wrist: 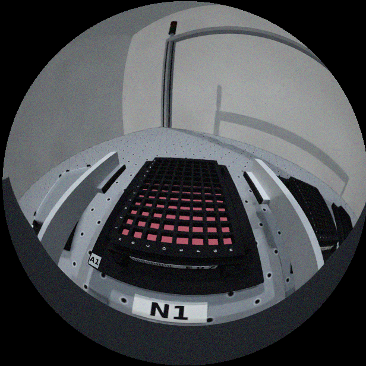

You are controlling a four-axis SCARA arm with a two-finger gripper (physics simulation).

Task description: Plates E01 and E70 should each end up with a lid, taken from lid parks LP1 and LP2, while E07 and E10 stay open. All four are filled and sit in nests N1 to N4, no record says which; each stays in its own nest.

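A black, open-topped plate [181, 213] with pink-red filled wells sits in nest N1 [185, 285]. Its front label is seen at a steep angle, partly in shadow, and appears to read E07. No lid lies on it. The nest carries a white N1 tag [170, 310] at the front and a small A1 tag [94, 260] at the left corner. My gripper [183, 160] is open and empty, one finger to each side above the plate. Plates E01, E10 and E70 cannot be told by label in this view, and no lid can be made out.
Another black gridded plate [311, 202] stands to the right, partly behind the right finger, with a further dark object [343, 216] beyond it. A pale, low shape [56, 192] shows behind the left finger. A post [168, 85] rises at the back from the perforated deck [90, 220].
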